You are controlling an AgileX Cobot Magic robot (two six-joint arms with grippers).
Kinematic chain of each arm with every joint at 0, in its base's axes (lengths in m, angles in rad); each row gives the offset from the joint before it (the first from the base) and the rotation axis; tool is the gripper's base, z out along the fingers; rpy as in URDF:
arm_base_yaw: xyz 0 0 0.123 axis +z
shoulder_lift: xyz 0 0 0 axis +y
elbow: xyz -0.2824 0 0.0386 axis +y
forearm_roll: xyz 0.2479 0 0.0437 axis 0.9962 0 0.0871
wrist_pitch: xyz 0 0 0 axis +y
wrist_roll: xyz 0.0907 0 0.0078 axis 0.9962 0 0.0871
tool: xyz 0 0 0 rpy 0 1.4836 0
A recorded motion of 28 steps. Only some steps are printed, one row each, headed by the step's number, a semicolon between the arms.
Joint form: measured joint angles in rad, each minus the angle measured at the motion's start. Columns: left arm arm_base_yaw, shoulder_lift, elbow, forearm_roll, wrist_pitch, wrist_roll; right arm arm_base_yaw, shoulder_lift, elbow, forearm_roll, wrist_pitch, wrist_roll.
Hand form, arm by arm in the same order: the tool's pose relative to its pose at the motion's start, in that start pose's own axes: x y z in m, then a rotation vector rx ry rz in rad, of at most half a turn. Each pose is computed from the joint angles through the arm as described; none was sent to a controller.
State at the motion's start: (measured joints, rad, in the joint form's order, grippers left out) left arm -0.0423 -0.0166 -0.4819 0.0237 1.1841 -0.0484; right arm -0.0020 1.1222 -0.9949 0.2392 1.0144 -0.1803
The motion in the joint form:
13: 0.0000 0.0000 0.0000 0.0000 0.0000 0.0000; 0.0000 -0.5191 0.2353 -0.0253 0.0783 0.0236
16: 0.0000 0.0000 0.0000 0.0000 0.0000 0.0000; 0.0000 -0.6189 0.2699 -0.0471 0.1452 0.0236
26: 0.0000 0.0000 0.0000 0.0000 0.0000 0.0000; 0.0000 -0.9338 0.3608 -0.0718 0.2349 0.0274
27: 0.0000 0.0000 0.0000 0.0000 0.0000 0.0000; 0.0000 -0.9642 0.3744 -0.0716 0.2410 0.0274
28: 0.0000 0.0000 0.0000 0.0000 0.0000 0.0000; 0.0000 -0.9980 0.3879 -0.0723 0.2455 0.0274
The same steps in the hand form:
13: 0.0000 0.0000 0.0000 0.0000 0.0000 0.0000; 0.1037 0.0169 -0.0614 0.0237 -0.1971 -0.0442
16: 0.0000 0.0000 0.0000 0.0000 0.0000 0.0000; 0.1280 0.0181 -0.0675 0.0393 -0.1919 -0.0640
26: 0.0000 0.0000 0.0000 0.0000 0.0000 0.0000; 0.1910 0.0223 -0.0792 0.0679 -0.3199 -0.1061
27: 0.0000 0.0000 0.0000 0.0000 0.0000 0.0000; 0.1969 0.0224 -0.0780 0.0683 -0.3303 -0.1090
28: 0.0000 0.0000 0.0000 0.0000 0.0000 0.0000; 0.2032 0.0224 -0.0769 0.0700 -0.3457 -0.1126

